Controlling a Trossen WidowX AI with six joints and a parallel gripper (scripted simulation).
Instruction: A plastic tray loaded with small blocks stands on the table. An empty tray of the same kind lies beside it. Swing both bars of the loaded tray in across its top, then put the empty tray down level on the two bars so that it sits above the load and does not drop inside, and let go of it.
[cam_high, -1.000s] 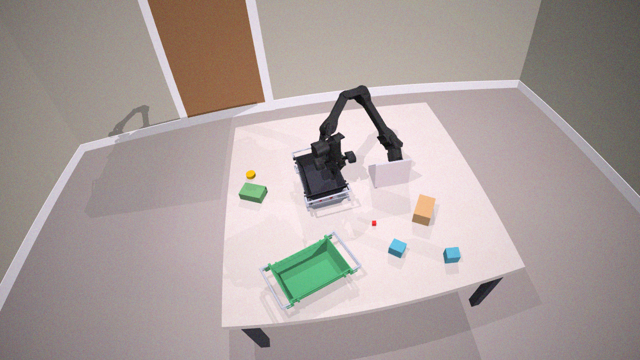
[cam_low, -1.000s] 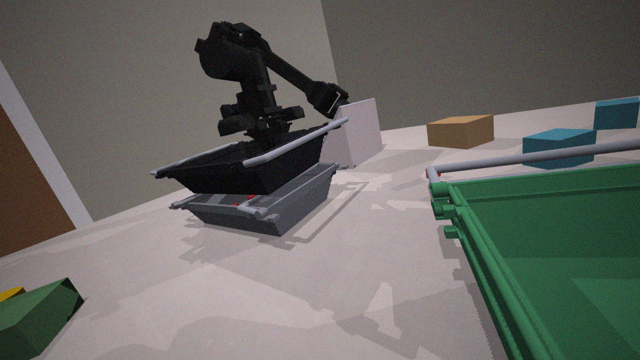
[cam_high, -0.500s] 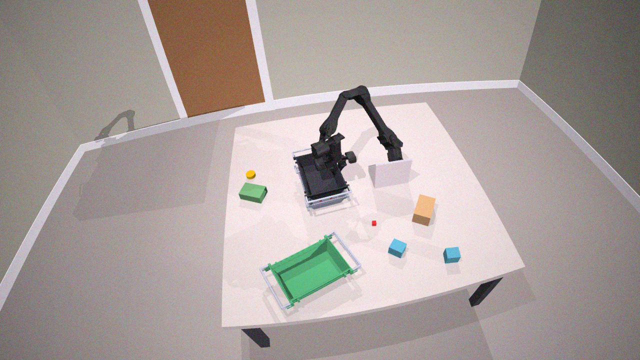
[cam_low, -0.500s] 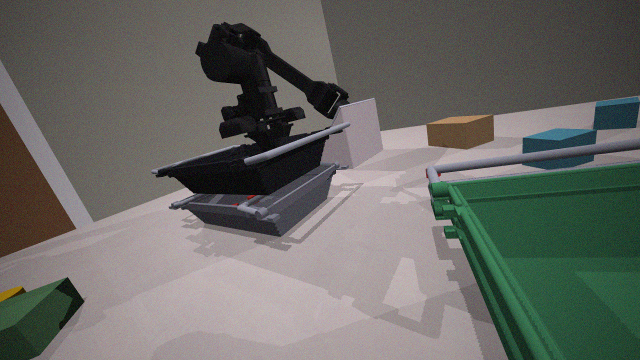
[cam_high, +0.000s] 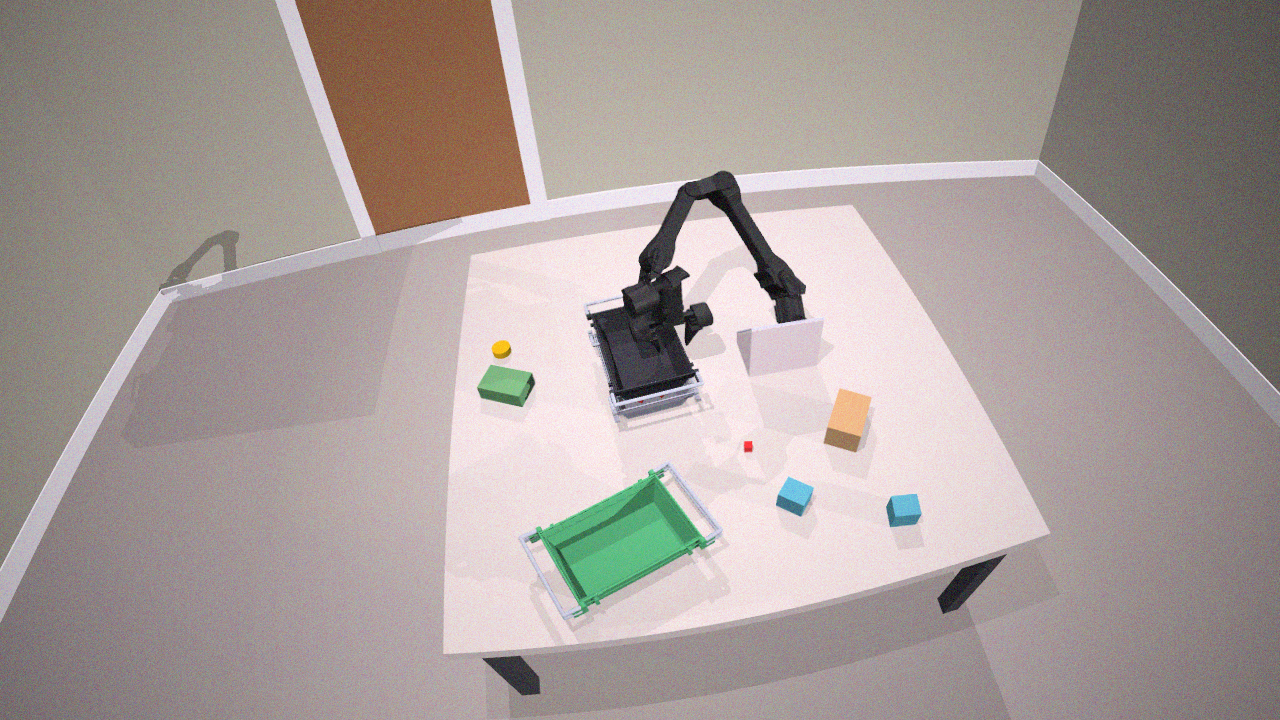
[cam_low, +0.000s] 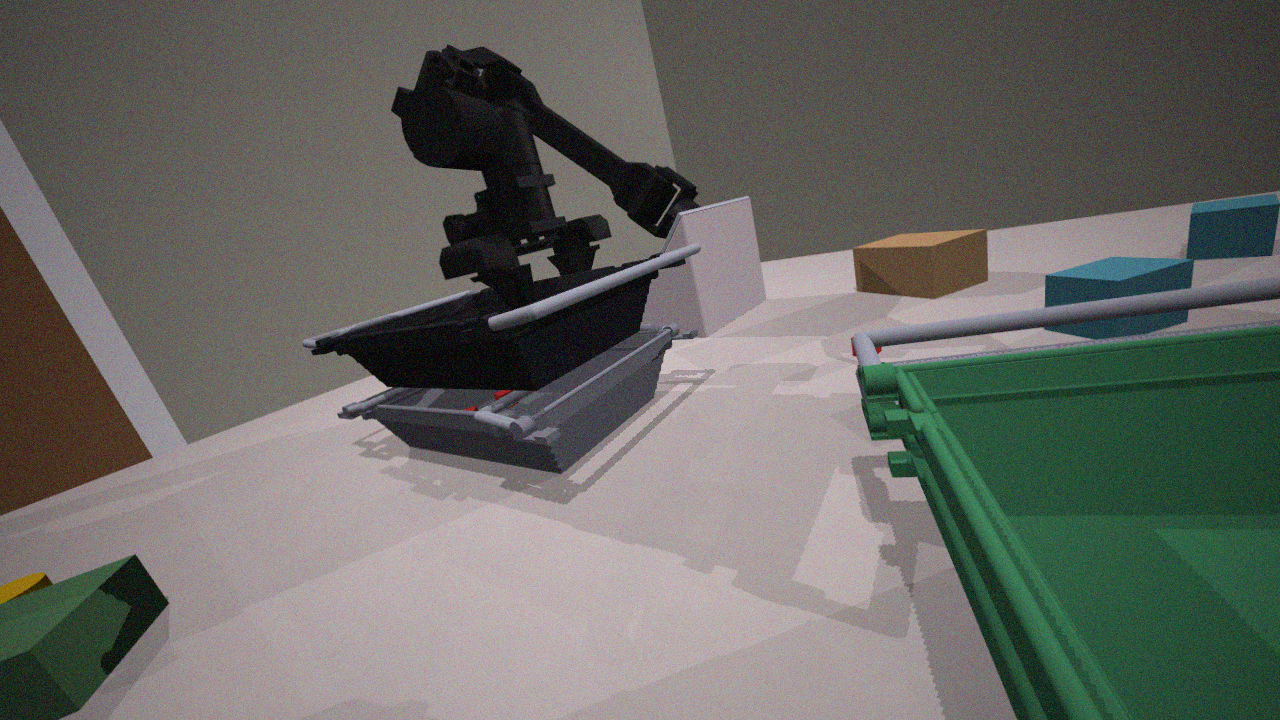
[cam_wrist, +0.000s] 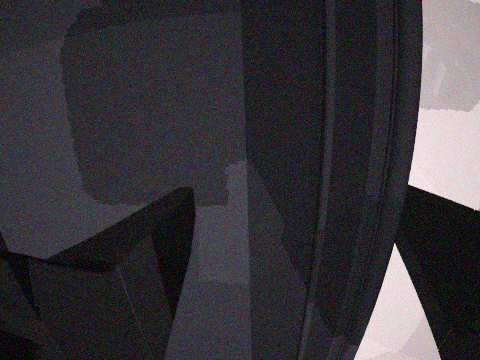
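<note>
My gripper tip is now 7 cm short of the black tray, 2 cm to the right of it and 3 cm below it. The rest, counted from my gripper tip: orange block: 38 cm behind, 23 cm to the left, 5 cm below; then red block: 15 cm behind, 25 cm to the left, 7 cm below; then green block: 41 cm ahead, 3 cm to the left, 6 cm below.
</note>
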